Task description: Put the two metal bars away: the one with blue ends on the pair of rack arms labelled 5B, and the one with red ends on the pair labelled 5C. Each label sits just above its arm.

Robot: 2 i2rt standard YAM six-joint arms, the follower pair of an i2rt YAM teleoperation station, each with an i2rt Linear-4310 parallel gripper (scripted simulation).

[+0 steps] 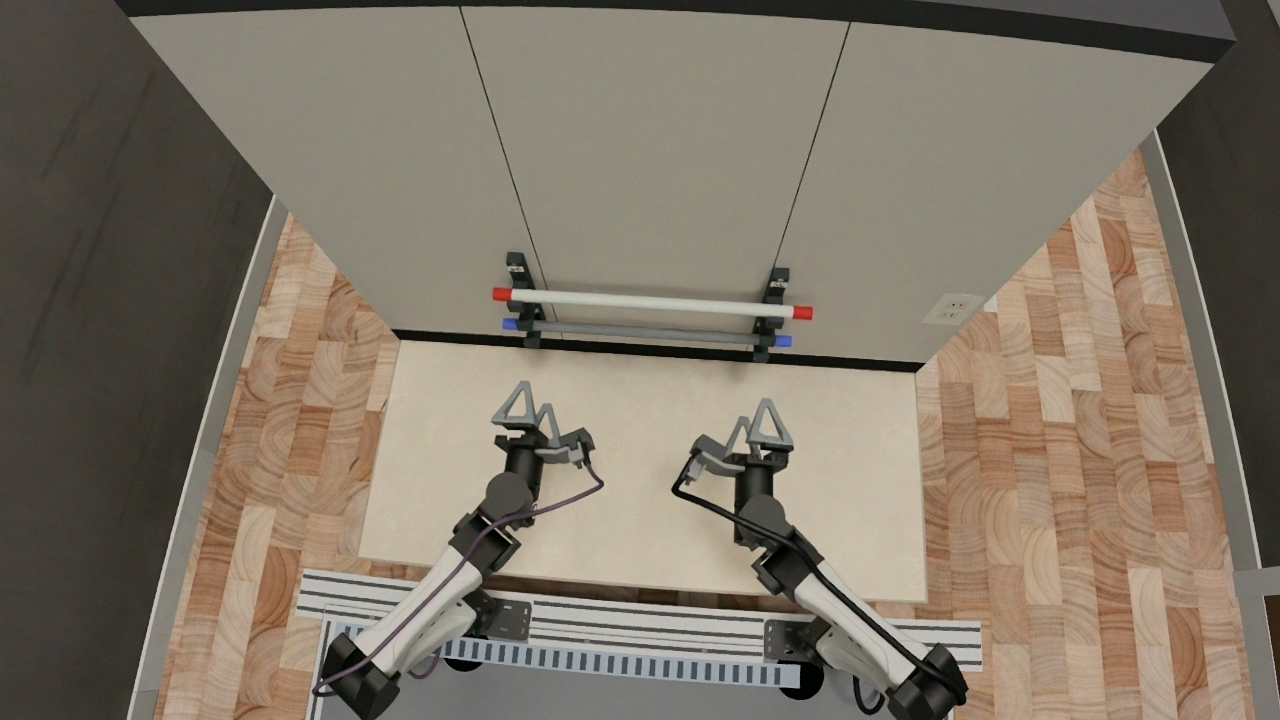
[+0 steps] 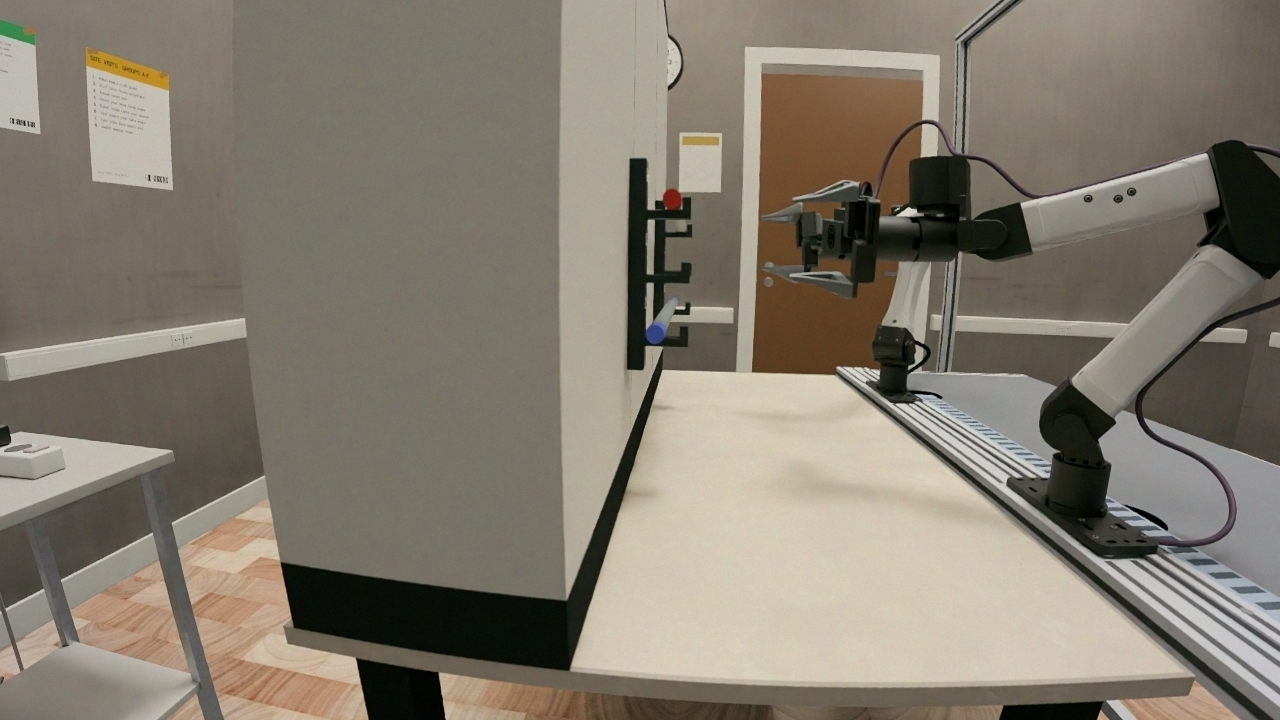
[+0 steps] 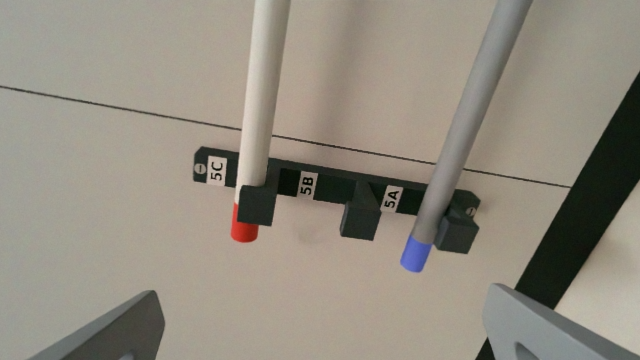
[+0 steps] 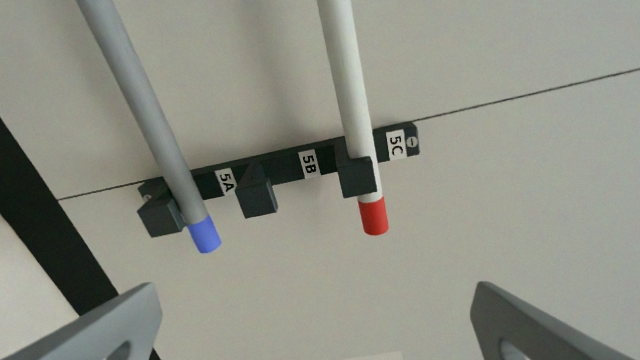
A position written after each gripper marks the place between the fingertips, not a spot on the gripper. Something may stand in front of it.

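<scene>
The left gripper (image 2: 791, 239) can be seen here, and image 1 shows the gripper (image 1: 536, 392) too, as does image 3, with the left gripper (image 3: 323, 302). The right gripper (image 1: 754, 407) is also visible, both as the right gripper (image 2: 760, 243) and as the right gripper (image 4: 316, 296). A pale cabinet (image 4: 529, 194) belongs to the scene; image 3 has the cabinet (image 3: 106, 207) as well. There is a red-ended bar (image 1: 499, 294), and a rack upright (image 3: 364, 195) is visible too.
</scene>
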